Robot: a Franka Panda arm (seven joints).
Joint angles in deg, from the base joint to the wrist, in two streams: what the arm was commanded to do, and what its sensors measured. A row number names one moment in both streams.
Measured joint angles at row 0:
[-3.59, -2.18, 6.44, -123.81, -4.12, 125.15, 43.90]
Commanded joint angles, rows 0 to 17:
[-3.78, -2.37, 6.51, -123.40, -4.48, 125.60, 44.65]
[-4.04, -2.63, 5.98, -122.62, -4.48, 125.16, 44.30]
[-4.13, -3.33, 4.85, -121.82, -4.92, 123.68, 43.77]
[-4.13, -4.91, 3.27, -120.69, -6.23, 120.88, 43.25]
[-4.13, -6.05, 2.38, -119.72, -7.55, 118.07, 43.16]
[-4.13, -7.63, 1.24, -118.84, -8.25, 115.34, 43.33]
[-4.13, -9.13, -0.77, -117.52, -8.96, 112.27, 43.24]
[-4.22, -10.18, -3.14, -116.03, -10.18, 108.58, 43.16]
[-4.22, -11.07, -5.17, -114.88, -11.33, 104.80, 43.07]
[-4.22, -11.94, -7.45, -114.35, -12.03, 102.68, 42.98]
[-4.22, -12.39, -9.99, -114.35, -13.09, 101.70, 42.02]
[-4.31, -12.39, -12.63, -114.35, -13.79, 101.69, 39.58]
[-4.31, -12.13, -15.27, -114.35, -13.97, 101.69, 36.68]
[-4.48, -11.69, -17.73, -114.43, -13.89, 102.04, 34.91]
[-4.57, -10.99, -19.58, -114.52, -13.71, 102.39, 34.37]
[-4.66, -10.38, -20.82, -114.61, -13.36, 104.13, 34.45]
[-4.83, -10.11, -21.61, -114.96, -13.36, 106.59, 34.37]
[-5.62, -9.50, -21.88, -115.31, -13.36, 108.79, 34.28]
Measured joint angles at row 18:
[-5.02, -11.55, -20.89, -115.00, -12.92, 103.99, 34.35]
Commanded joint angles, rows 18 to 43:
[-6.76, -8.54, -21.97, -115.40, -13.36, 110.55, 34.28]
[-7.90, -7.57, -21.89, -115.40, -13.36, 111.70, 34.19]
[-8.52, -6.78, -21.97, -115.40, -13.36, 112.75, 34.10]
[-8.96, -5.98, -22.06, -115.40, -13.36, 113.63, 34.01]
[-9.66, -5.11, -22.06, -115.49, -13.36, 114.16, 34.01]
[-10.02, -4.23, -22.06, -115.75, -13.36, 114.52, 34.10]
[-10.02, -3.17, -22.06, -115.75, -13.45, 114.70, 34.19]
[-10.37, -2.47, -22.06, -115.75, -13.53, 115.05, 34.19]
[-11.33, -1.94, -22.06, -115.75, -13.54, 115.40, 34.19]
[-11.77, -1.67, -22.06, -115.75, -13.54, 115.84, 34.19]
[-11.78, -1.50, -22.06, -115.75, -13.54, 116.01, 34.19]
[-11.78, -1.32, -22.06, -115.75, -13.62, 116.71, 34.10]
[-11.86, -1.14, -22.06, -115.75, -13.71, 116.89, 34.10]
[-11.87, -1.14, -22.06, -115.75, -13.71, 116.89, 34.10]
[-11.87, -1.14, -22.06, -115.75, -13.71, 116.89, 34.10]
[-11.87, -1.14, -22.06, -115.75, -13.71, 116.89, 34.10]
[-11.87, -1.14, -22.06, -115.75, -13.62, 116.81, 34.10]
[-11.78, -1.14, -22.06, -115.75, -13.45, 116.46, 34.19]
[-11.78, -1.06, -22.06, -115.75, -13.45, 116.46, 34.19]
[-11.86, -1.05, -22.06, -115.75, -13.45, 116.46, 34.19]
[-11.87, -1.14, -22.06, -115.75, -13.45, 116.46, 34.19]
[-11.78, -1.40, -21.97, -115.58, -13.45, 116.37, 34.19]
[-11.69, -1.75, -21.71, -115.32, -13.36, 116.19, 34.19]
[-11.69, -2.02, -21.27, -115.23, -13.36, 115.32, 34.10]
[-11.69, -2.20, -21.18, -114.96, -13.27, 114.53, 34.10]
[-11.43, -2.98, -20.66, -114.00, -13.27, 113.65, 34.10]
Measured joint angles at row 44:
[-11.29, -1.27, -22.21, -115.42, -12.92, 115.85, 34.21]
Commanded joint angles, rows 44 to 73:
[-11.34, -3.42, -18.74, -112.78, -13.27, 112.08, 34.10]
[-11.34, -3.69, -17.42, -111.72, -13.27, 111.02, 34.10]
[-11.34, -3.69, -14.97, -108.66, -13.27, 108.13, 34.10]
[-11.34, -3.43, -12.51, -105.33, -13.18, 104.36, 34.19]
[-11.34, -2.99, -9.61, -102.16, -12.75, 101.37, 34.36]
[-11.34, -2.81, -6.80, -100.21, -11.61, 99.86, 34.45]
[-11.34, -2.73, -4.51, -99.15, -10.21, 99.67, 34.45]
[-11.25, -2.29, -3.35, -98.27, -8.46, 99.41, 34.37]
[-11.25, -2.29, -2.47, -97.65, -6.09, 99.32, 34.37]
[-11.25, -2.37, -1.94, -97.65, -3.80, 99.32, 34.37]
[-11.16, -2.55, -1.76, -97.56, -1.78, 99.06, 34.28]
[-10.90, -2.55, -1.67, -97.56, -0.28, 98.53, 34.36]
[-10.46, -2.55, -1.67, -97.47, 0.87, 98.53, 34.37]
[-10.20, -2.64, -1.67, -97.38, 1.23, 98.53, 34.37]
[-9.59, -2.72, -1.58, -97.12, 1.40, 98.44, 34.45]
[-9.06, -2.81, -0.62, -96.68, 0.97, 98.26, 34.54]
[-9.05, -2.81, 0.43, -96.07, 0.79, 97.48, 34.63]
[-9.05, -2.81, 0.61, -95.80, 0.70, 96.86, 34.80]
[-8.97, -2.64, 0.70, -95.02, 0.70, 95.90, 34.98]
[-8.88, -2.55, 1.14, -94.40, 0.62, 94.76, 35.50]
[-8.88, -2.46, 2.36, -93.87, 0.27, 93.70, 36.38]
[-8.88, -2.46, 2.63, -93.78, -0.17, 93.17, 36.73]
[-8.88, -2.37, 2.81, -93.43, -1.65, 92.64, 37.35]
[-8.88, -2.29, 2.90, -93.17, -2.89, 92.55, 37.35]
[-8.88, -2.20, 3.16, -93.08, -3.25, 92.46, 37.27]
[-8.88, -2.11, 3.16, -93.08, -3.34, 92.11, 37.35]
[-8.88, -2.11, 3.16, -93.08, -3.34, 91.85, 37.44]
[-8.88, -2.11, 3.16, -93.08, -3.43, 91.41, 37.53]
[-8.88, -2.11, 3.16, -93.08, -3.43, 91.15, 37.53]
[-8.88, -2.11, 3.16, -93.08, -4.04, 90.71, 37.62]
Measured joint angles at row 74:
[-8.62, -2.97, 2.55, -94.77, -2.36, 93.18, 36.20]
